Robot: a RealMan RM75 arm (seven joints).
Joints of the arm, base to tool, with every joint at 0 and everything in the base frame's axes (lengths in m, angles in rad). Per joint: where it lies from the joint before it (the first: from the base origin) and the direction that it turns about. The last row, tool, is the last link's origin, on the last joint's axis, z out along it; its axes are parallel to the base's.
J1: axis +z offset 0 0 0.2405
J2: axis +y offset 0 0 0
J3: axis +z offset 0 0 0.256
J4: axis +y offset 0 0 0
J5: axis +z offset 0 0 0.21
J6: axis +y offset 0 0 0
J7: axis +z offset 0 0 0.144
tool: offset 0 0 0
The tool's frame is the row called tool.
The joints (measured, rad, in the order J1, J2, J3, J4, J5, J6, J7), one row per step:
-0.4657, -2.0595, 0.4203, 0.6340, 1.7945, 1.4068, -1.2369
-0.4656, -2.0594, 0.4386, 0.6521, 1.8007, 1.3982, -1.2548
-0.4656, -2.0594, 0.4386, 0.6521, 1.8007, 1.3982, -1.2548
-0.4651, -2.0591, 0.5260, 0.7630, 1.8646, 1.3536, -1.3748
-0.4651, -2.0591, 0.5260, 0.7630, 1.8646, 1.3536, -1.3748
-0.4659, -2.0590, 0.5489, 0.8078, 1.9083, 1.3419, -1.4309
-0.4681, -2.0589, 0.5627, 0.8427, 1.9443, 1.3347, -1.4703
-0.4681, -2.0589, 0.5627, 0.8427, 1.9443, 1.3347, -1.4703
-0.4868, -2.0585, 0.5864, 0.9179, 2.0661, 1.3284, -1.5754
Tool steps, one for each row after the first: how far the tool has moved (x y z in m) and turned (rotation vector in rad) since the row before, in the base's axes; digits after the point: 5 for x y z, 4 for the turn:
0.00118, 0.00169, 0.00074, -0.0112, 0.0141, 0.0022
0.00000, 0.00000, 0.00000, 0.0000, 0.0000, 0.0000
0.00590, 0.00868, 0.00545, -0.0638, 0.0836, 0.0282
0.00000, 0.00000, 0.00000, 0.0000, 0.0000, 0.0000
0.00129, 0.00243, 0.00247, -0.0274, 0.0345, 0.0209
0.00124, 0.00210, 0.00258, -0.0167, 0.0296, 0.0141
0.00000, 0.00000, 0.00000, 0.0000, 0.0000, 0.0000
0.00333, 0.00560, 0.00372, -0.0569, 0.0805, 0.0444

